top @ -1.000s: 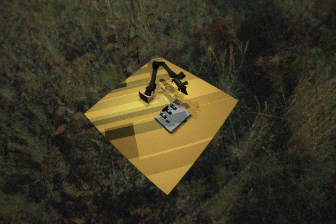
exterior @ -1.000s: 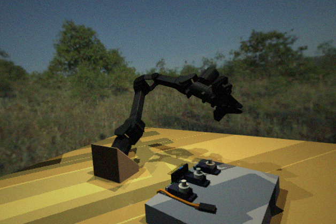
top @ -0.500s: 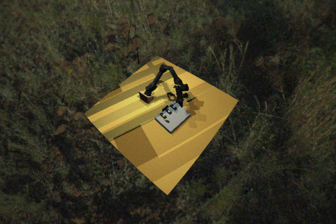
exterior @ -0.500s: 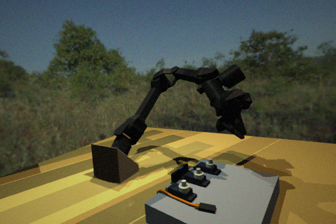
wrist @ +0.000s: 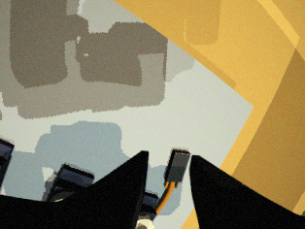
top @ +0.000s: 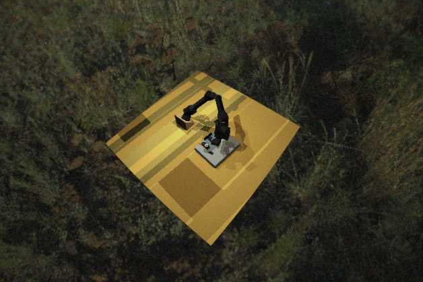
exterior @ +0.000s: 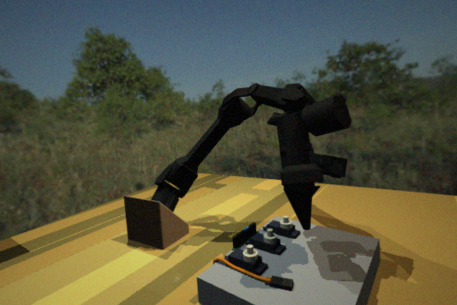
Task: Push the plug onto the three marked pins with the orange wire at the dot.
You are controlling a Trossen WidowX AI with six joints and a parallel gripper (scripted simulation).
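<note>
The dark strip is 14 cm behind my gripper tip, 6 cm to the left of it and 6 cm below it. From my gripper tip the other things lie so: servo: 10 cm behind, 7 cm below, 5 cm to the left; grey printed holder: 10 cm below, 3 cm to the left, 1 cm ahead.
</note>
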